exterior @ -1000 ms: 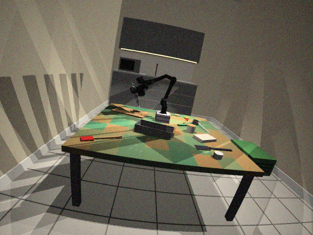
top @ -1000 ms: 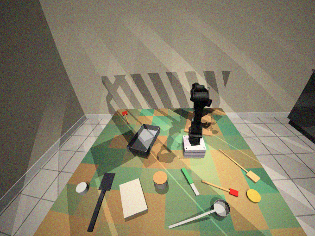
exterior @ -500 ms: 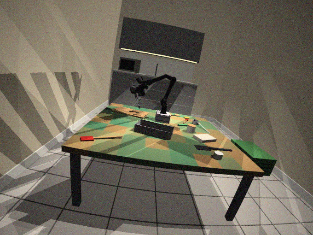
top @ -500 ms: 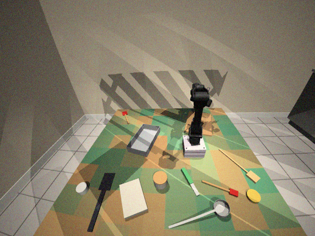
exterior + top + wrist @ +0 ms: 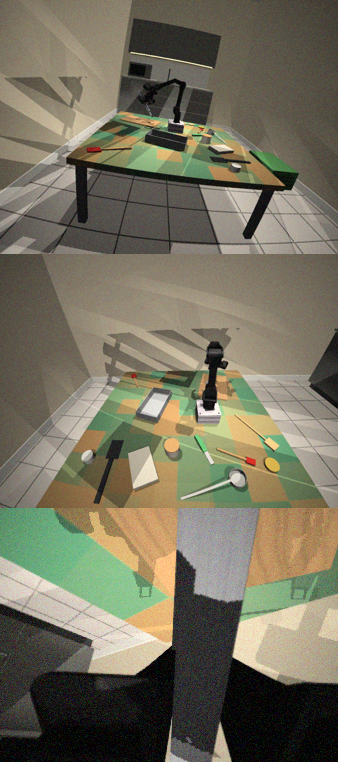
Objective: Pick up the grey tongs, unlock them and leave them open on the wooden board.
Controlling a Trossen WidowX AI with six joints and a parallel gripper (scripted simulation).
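Right now the wooden board is 180 mm below my gripper tip, 20 mm ahead of it and 10 mm to the left of it. The rest, counted from my gripper tip: grey roasting tin 550 mm ahead, 220 mm to the left, 160 mm below; green-handled tool 600 mm to the left, 250 mm ahead, 180 mm below; red spatula 800 mm ahead, 190 mm to the right, 180 mm below.
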